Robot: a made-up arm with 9 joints. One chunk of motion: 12 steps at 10 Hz.
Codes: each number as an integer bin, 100 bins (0 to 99) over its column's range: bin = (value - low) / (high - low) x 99, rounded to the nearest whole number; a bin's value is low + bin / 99 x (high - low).
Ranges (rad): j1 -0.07..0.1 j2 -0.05..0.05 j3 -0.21..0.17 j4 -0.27..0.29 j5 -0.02..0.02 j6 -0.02..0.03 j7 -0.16..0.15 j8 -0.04..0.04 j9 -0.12..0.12
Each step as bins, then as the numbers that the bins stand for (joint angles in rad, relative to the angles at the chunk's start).
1 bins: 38 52 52 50 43 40 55 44 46
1 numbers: -0.0047 0.0025 -0.0104 0.0128 -0.0026 0.0002 0.0122 -0.0044 -0.0085
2 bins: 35 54 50 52 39 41 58 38 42
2 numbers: -0.0099 0.0045 -0.0181 0.0241 -0.0042 0.0007 0.0216 -0.0093 -0.0182
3 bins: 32 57 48 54 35 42 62 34 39
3 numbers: -0.0151 0.0076 -0.0258 0.0355 -0.0059 0.0012 0.0341 -0.0125 -0.0255
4 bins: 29 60 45 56 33 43 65 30 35
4 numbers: -0.0202 0.0106 -0.0373 0.0468 -0.0067 0.0017 0.0435 -0.0158 -0.0352
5 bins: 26 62 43 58 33 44 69 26 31
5 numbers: -0.0254 0.0126 -0.0449 0.0581 -0.0067 0.0022 0.0561 -0.0190 -0.0448
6 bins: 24 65 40 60 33 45 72 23 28
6 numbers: -0.0288 0.0157 -0.0565 0.0694 -0.0067 0.0027 0.0655 -0.0214 -0.0521
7 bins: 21 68 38 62 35 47 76 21 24
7 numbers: -0.0339 0.0187 -0.0641 0.0807 -0.0059 0.0037 0.0780 -0.0230 -0.0618
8 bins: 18 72 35 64 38 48 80 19 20
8 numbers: -0.0391 0.0227 -0.0757 0.0920 -0.0046 0.0042 0.0905 -0.0246 -0.0715
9 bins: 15 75 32 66 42 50 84 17 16
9 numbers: -0.0442 0.0258 -0.0872 0.1033 -0.0030 0.0053 0.1030 -0.0263 -0.0812
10 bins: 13 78 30 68 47 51 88 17 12
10 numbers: -0.0477 0.0288 -0.0948 0.1146 -0.0010 0.0058 0.1156 -0.0263 -0.0909
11 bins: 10 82 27 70 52 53 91 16 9
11 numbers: -0.0528 0.0328 -0.1064 0.1260 0.0010 0.0068 0.1249 -0.0271 -0.0982
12 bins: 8 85 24 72 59 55 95 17 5
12 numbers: -0.0563 0.0359 -0.1179 0.1373 0.0038 0.0078 0.1375 -0.0263 -0.1079
